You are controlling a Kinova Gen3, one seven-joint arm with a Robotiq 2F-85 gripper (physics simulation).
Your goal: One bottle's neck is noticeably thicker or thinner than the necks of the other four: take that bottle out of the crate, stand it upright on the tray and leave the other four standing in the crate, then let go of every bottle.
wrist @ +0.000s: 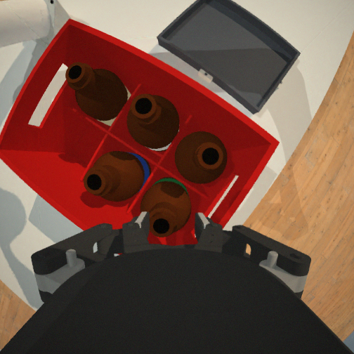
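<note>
The red crate [42, 177] holds five brown bottles. In the far row stand a left bottle [102, 97], a middle bottle [157, 127] and a right bottle [192, 155]. In the near row stand a blue-banded bottle [120, 175] and a green-banded bottle [170, 200]. From this steep view I cannot tell surely which neck differs. My gripper [171, 221] is partly open, with nothing held. Its fingertips show on either side of the green-banded bottle's neck, which appears nearer the left finger; the height between them is unclear. The dark grey tray [225, 55] holds no bottle.
The tray lies beyond the crate's far long wall, at the upper right, with a small light tab on its near side. A white cylindrical object [22, 22] shows at the upper left. The crate's near left compartment holds no bottle. Wooden floor [320, 165] shows at the right.
</note>
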